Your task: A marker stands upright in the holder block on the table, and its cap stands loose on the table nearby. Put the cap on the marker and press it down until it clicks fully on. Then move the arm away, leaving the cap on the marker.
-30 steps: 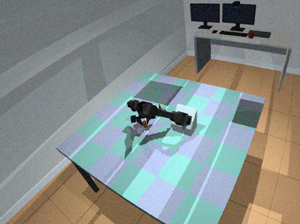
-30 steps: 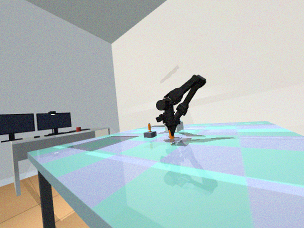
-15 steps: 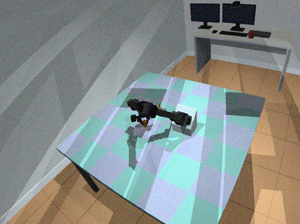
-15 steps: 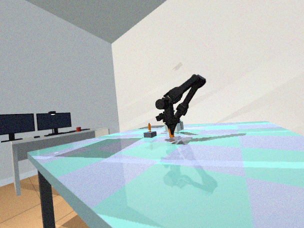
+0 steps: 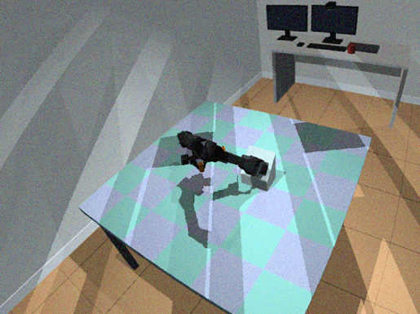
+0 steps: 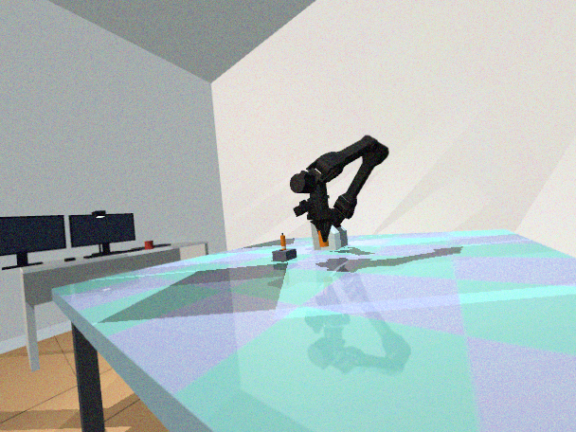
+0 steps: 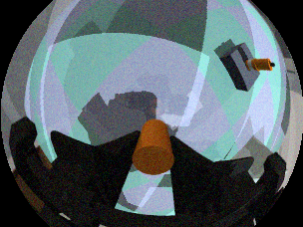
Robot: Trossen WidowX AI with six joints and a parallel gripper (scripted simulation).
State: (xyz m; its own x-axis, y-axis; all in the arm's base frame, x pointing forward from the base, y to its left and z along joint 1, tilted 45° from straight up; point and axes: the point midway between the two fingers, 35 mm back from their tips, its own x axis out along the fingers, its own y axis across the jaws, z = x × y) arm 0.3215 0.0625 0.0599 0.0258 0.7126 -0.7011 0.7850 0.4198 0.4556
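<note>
Now: the grey holder block 18 cm to the right of my gripper tip, 5 cm below it and 3 cm behind it. Also, from my gripper tip: orange cap: 1 cm above.
</note>
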